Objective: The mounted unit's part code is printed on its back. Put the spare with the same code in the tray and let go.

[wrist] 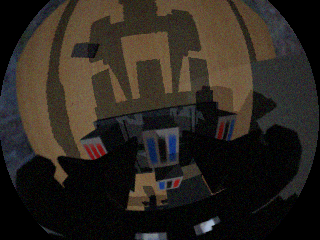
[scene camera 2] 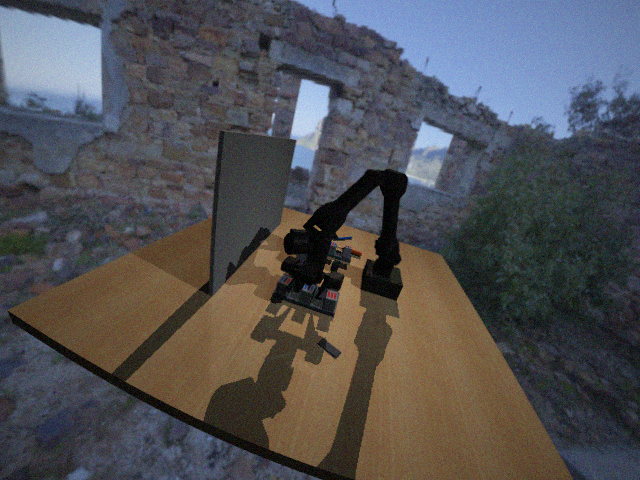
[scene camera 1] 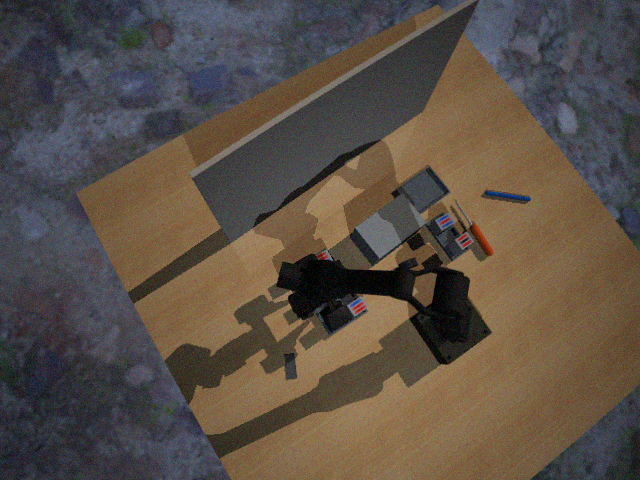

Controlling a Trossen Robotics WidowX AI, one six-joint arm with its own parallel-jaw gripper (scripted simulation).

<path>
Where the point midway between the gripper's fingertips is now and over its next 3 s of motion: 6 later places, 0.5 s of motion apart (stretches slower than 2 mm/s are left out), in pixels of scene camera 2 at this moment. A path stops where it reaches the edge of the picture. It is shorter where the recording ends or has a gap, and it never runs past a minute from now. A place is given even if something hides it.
My gripper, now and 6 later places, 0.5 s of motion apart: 307,294; 307,295; 312,278; 316,263; 315,251; 305,238; 301,227
</path>
